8 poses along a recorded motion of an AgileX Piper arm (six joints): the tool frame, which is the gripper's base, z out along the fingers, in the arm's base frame.
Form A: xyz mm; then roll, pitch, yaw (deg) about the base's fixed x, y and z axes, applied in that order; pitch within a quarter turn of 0, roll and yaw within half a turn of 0.
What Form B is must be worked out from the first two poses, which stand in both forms.
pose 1, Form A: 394.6 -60.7 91.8 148.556 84.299 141.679
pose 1, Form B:
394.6 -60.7 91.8
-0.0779 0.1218 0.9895
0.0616 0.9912 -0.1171
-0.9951 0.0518 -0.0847

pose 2, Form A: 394.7 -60.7 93.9 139.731 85.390 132.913
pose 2, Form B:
394.7 -60.7 93.9
-0.0547 0.1201 0.9912
0.0589 0.9914 -0.1169
-0.9968 0.0520 -0.0613

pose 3, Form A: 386.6 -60.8 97.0 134.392 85.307 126.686
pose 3, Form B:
386.6 -60.8 97.0
-0.0489 0.1355 0.9896
0.0656 0.9890 -0.1322
-0.9966 0.0585 -0.0572

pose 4, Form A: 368.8 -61.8 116.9 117.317 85.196 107.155
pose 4, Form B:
368.8 -61.8 116.9
-0.0247 0.1774 0.9838
0.0800 0.9813 -0.1749
-0.9965 0.0744 -0.0384

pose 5, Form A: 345.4 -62.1 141.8 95.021 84.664 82.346
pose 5, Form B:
345.4 -62.1 141.8
0.0124 0.2188 0.9757
0.0922 0.9714 -0.2190
-0.9957 0.0926 -0.0081

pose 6, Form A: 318.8 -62.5 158.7 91.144 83.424 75.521
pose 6, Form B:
318.8 -62.5 158.7
0.0286 0.2677 0.9631
0.1109 0.9567 -0.2692
-0.9934 0.1145 -0.0023

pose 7, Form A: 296.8 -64.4 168.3 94.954 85.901 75.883
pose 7, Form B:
296.8 -64.4 168.3
0.0174 0.3261 0.9452
0.0693 0.9426 -0.3265
-0.9974 0.0712 -0.0062

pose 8, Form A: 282.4 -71.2 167.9 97.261 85.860 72.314
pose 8, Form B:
282.4 -71.2 167.9
0.0219 0.4210 0.9068
0.0688 0.9042 -0.4215
-0.9974 0.0716 -0.0091

